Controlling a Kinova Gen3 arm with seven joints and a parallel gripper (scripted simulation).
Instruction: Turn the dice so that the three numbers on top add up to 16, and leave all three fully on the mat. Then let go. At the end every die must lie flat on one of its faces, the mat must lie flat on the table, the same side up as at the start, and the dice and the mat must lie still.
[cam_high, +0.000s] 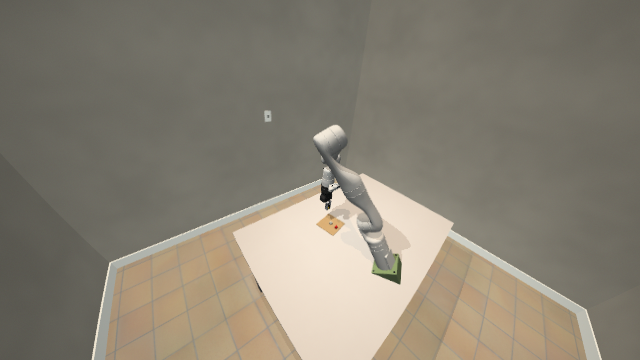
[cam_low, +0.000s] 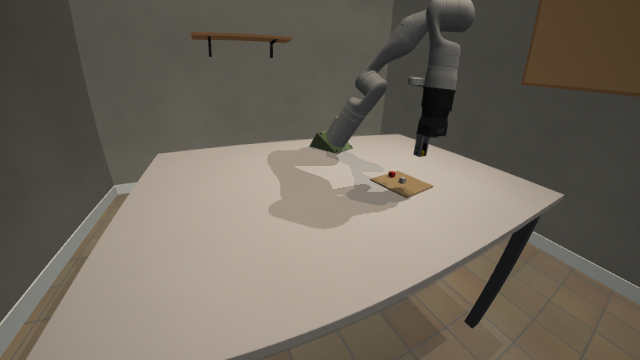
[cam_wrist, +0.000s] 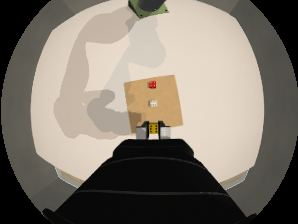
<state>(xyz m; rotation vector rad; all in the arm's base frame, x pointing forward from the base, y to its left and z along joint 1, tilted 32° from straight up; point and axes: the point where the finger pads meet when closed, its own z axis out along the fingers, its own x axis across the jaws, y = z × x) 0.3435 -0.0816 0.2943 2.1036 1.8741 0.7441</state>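
Now: the white die 110 mm below my hand and 50 mm behind it. Round my hand: tan mat: 120 mm below, 50 mm behind; red die: 110 mm below, 90 mm behind, 10 mm to the left; yellow die: 10 mm below.
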